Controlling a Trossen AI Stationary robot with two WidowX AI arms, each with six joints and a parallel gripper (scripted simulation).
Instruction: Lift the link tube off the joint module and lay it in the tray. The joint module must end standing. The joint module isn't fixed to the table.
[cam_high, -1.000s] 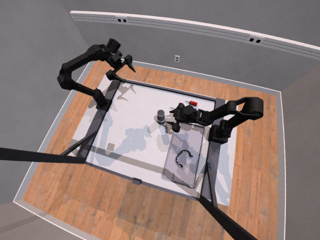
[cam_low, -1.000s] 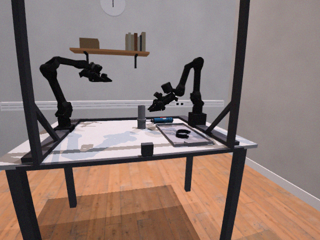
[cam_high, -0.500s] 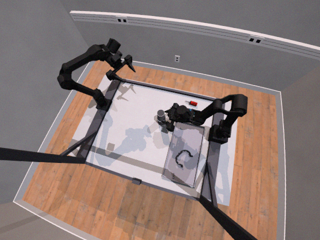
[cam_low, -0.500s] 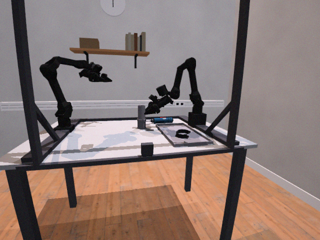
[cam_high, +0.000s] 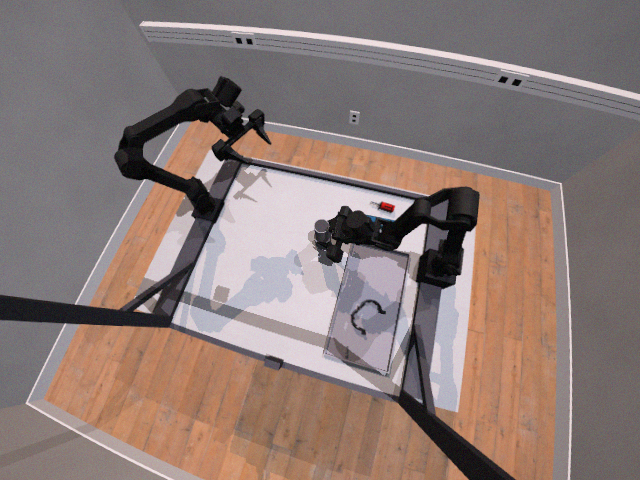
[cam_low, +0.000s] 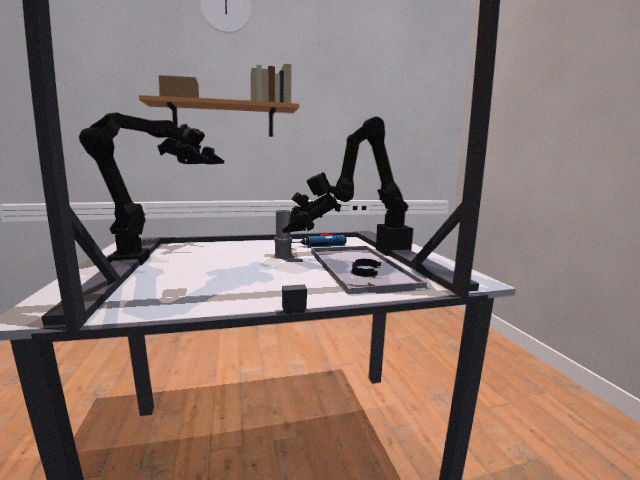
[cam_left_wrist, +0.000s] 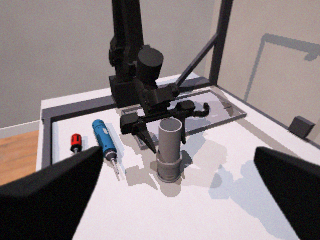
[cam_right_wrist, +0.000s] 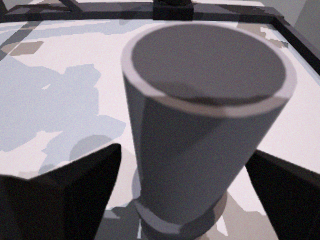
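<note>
My right hand is 10 mm past the grey link tube and 20 mm to the right of it. The rest, counted from my right hand: grey joint module 20 mm to the left, 80 mm below; small red tool 210 mm ahead, 160 mm to the right, 100 mm below; tray 170 mm behind, 200 mm to the right, 110 mm below.
</note>
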